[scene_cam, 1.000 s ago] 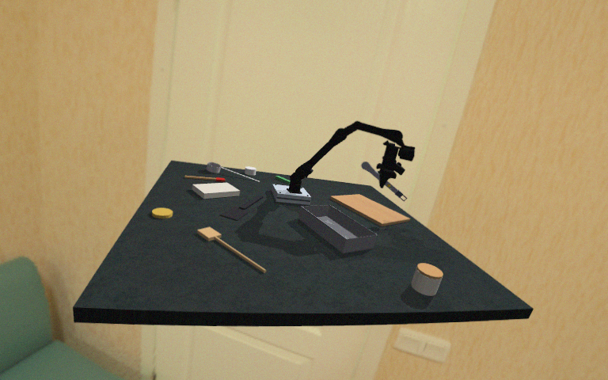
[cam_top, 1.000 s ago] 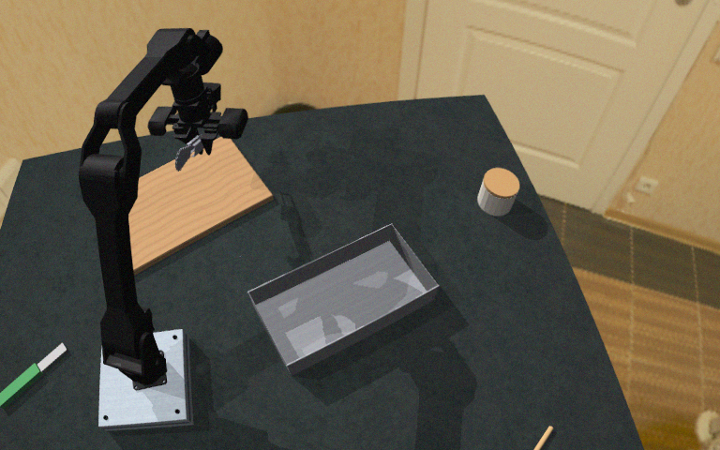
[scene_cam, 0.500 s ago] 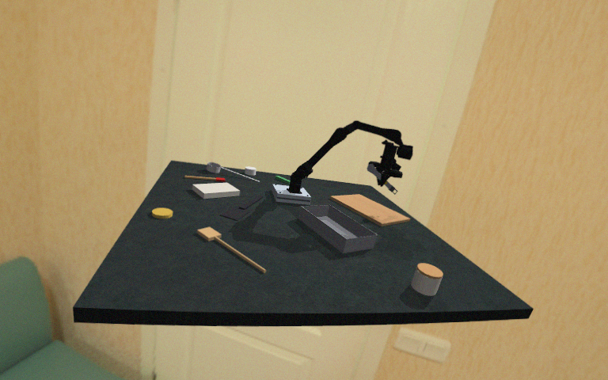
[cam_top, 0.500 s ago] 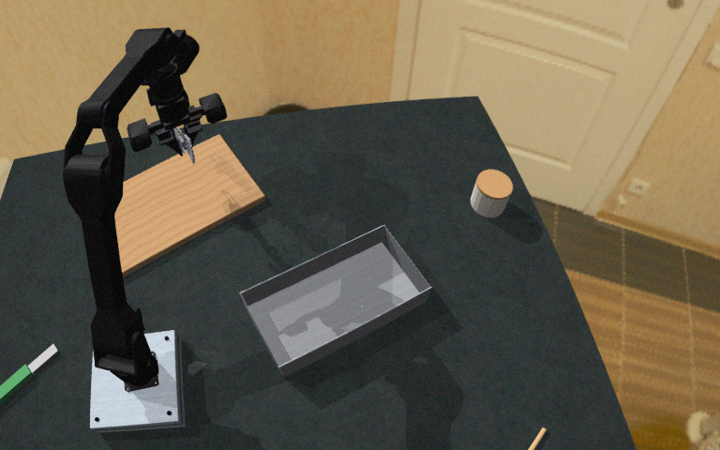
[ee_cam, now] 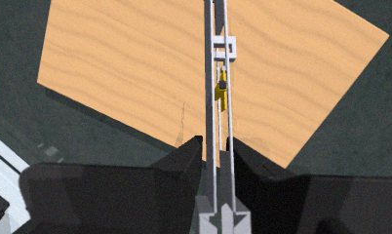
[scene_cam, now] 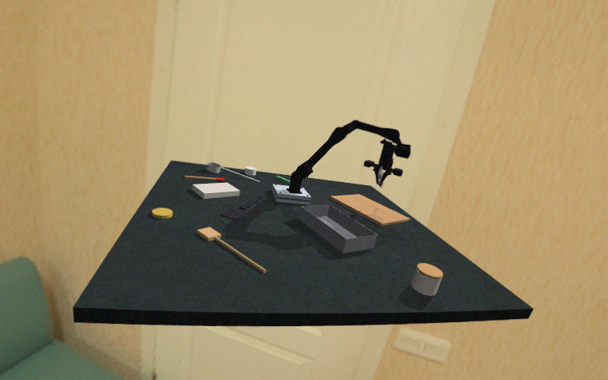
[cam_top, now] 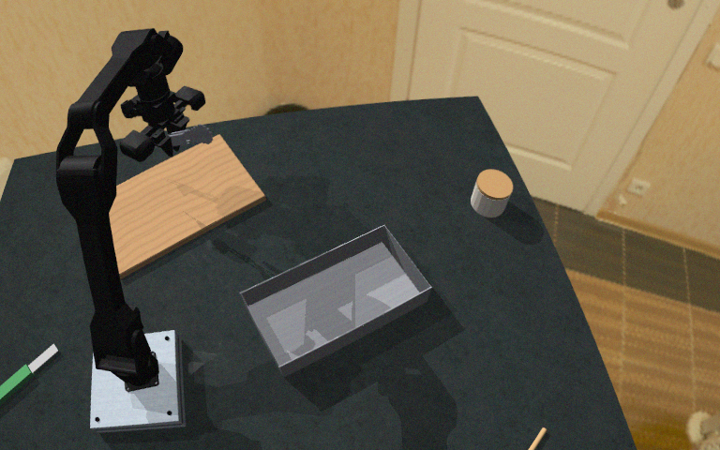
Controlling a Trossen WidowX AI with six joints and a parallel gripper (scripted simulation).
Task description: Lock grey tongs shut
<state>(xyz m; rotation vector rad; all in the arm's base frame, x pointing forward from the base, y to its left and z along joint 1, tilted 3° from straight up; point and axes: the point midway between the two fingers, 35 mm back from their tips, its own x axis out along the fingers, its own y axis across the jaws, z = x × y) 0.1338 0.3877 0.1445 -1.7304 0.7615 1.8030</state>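
Right now my gripper tip is 20 mm to the right of the yellow lock piece, 20 mm below it and 20 mm past it. The rest, counted from my gripper tip: wooden board (150 mm below, 40 mm behind, 10 mm to the left); then grey roasting tin (330 mm to the right, 250 mm ahead, 130 mm below); then white block (760 mm to the right, 140 mm below, 130 mm behind).
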